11 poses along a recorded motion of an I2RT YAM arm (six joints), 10 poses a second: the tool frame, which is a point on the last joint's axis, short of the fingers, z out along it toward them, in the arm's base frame.
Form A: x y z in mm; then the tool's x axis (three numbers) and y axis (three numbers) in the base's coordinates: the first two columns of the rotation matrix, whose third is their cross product.
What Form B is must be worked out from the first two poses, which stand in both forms.
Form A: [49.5 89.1 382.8 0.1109 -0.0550 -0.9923 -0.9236 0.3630 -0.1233]
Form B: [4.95 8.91 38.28 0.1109 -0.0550 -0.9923 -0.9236 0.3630 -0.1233]
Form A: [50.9 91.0 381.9 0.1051 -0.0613 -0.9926 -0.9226 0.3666 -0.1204]
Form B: [5.09 9.10 38.19 0.1051 -0.0613 -0.9926 -0.9226 0.3666 -0.1204]
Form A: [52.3 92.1 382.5 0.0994 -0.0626 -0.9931 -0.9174 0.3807 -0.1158]
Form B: [5.23 9.21 38.25 0.0994 -0.0626 -0.9931 -0.9174 0.3807 -0.1158]
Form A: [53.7 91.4 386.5 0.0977 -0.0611 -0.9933 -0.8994 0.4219 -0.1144]
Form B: [5.37 9.14 38.65 0.0977 -0.0611 -0.9933 -0.8994 0.4219 -0.1144]
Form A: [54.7 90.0 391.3 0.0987 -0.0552 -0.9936 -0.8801 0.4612 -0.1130]
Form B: [5.47 9.00 39.13 0.0987 -0.0552 -0.9936 -0.8801 0.4612 -0.1130]
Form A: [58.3 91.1 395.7 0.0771 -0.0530 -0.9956 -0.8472 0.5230 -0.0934]
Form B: [5.83 9.11 39.57 0.0771 -0.0530 -0.9956 -0.8472 0.5230 -0.0934]
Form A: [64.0 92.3 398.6 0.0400 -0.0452 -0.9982 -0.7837 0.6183 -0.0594]
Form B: [6.40 9.23 39.86 0.0400 -0.0452 -0.9982 -0.7837 0.6183 -0.0594]
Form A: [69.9 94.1 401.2 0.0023 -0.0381 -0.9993 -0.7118 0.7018 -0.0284]
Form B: [6.99 9.41 40.12 0.0023 -0.0381 -0.9993 -0.7118 0.7018 -0.0284]
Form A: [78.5 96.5 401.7 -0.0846 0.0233 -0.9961 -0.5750 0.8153 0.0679]
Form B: [7.85 9.65 40.17 -0.0846 0.0233 -0.9961 -0.5750 0.8153 0.0679]
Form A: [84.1 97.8 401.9 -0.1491 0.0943 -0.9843 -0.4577 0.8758 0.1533]
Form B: [8.41 9.78 40.19 -0.1491 0.0943 -0.9843 -0.4577 0.8758 0.1533]
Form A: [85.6 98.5 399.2 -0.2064 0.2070 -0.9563 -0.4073 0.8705 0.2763]
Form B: [8.56 9.85 39.92 -0.2064 0.2070 -0.9563 -0.4073 0.8705 0.2763]
